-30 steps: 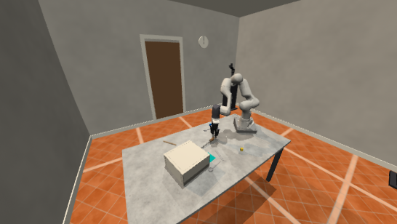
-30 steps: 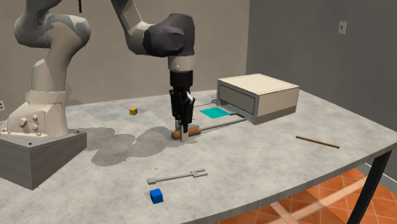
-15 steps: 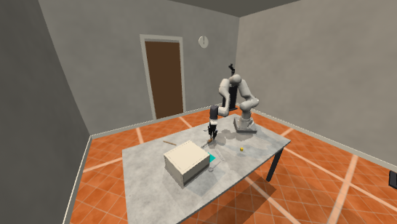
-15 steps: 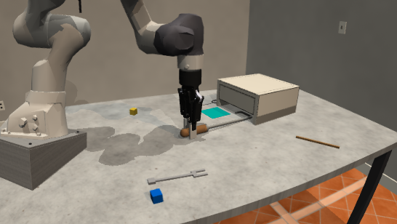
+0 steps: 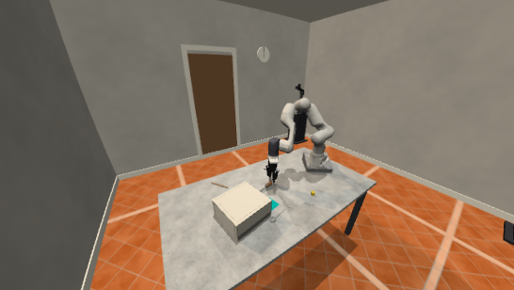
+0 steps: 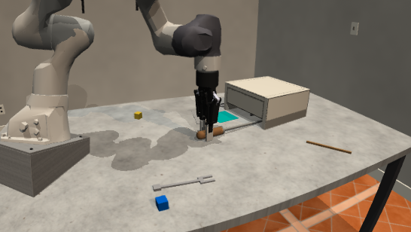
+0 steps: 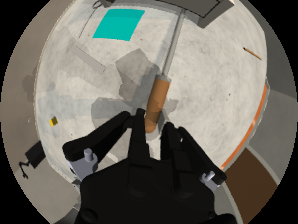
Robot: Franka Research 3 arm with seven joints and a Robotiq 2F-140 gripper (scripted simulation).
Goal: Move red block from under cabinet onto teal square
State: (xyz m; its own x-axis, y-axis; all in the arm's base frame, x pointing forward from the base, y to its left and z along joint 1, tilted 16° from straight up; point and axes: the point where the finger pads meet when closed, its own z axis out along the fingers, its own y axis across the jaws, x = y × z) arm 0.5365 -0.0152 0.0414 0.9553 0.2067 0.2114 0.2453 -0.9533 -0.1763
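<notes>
Right now the teal square is 15 cm ahead of my hand, 19 cm to the left of it and 4 cm below it. Round my hand: hook tool (14 cm ahead, 8 cm to the left, 2 cm below); yellow cube (22 cm behind, 28 cm to the left, 3 cm below); grey fork-ended tool (15 cm behind, 23 cm to the right, 4 cm below).
</notes>
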